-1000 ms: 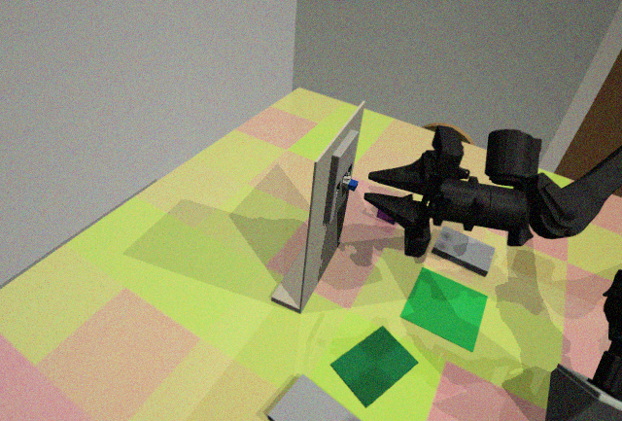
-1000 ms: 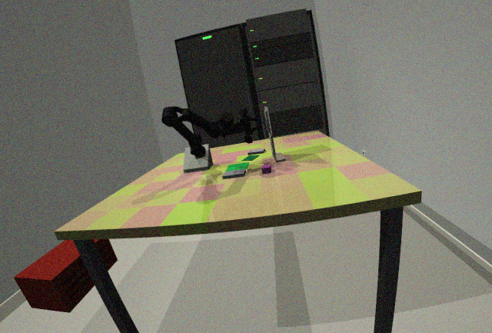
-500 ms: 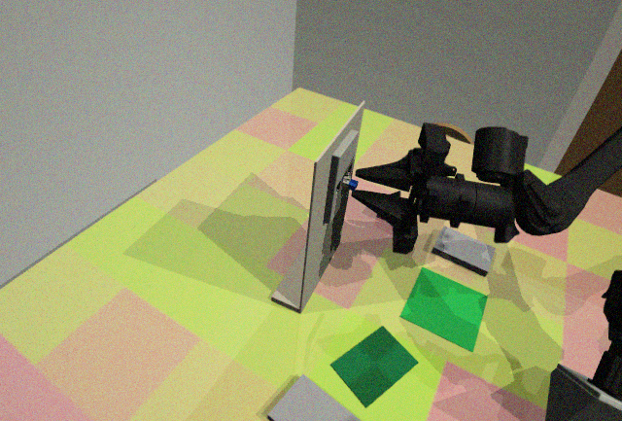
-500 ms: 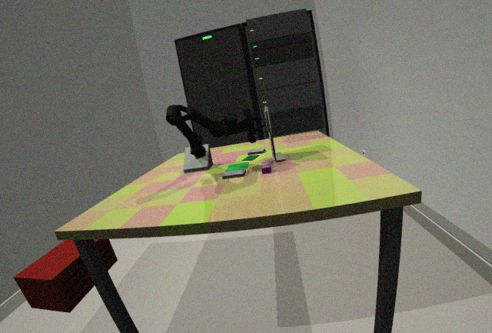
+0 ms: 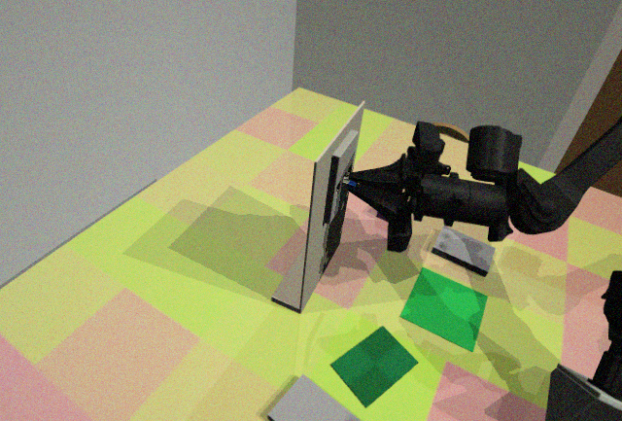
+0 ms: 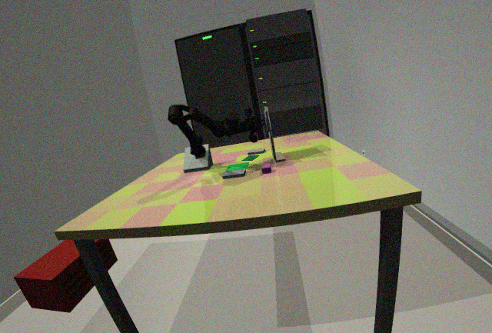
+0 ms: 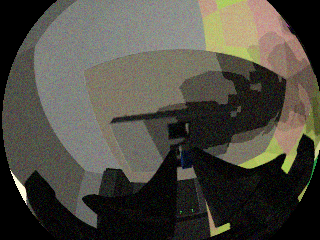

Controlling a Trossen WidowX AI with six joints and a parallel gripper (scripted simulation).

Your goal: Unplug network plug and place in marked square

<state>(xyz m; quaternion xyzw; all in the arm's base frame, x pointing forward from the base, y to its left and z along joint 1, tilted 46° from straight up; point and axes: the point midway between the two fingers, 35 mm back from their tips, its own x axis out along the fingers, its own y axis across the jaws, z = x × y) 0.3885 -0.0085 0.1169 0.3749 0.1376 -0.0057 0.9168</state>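
Right now the bright green marked square is 190 mm behind my gripper tip, 30 mm to the right of it and 210 mm below it. The rest, counted from my gripper tip: upright grey panel (20 mm ahead, 80 mm below).
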